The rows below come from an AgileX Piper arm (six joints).
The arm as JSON. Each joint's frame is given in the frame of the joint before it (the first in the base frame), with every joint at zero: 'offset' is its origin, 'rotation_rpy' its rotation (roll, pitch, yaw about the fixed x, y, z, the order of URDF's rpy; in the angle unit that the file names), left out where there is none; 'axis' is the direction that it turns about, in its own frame. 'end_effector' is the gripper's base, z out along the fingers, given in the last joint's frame.
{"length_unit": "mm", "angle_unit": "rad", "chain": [
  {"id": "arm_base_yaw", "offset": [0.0, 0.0, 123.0], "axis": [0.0, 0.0, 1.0]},
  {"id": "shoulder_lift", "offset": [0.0, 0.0, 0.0], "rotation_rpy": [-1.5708, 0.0, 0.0], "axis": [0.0, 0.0, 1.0]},
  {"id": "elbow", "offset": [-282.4, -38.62, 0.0], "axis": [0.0, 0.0, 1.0]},
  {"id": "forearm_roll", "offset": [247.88, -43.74, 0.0], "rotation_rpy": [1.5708, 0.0, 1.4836], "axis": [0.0, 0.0, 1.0]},
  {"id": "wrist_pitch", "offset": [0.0, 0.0, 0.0], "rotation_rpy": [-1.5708, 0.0, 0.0], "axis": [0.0, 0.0, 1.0]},
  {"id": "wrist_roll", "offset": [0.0, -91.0, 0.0], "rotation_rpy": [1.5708, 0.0, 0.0], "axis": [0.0, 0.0, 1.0]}
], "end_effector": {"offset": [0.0, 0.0, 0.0]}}
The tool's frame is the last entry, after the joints.
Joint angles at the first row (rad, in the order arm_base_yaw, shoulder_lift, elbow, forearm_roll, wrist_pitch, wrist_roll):
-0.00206, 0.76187, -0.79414, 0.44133, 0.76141, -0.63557
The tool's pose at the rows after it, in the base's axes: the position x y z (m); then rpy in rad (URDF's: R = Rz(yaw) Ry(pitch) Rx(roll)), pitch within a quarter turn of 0, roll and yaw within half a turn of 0:
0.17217 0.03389 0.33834 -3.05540 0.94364 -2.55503
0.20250 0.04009 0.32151 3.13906 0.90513 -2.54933
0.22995 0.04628 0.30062 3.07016 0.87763 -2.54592
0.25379 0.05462 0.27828 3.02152 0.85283 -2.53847
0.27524 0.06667 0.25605 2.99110 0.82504 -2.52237
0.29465 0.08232 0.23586 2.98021 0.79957 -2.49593
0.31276 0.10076 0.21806 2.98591 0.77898 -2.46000
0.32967 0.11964 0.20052 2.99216 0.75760 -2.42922
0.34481 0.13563 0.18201 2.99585 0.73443 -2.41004
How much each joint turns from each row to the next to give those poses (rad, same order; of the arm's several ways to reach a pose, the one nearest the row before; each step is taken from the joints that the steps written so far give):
0.00001, 0.14338, -0.02623, 0.12925, 0.00936, -0.15525
0.00165, 0.13986, -0.01456, 0.12106, -0.00638, -0.14253
0.01023, 0.13183, -0.00784, 0.10668, -0.02291, -0.12997
0.02471, 0.12291, -0.01002, 0.08660, -0.03299, -0.10708
0.04032, 0.11839, -0.02135, 0.06310, -0.03853, -0.07785
0.05100, 0.11081, -0.03546, 0.04295, -0.04269, -0.05109
0.05558, 0.10400, -0.04997, 0.02626, -0.04343, -0.03063
0.05071, 0.10071, -0.05913, 0.01283, -0.03678, -0.01243
0.03798, 0.09514, -0.05835, 0.00631, -0.03019, -0.00441

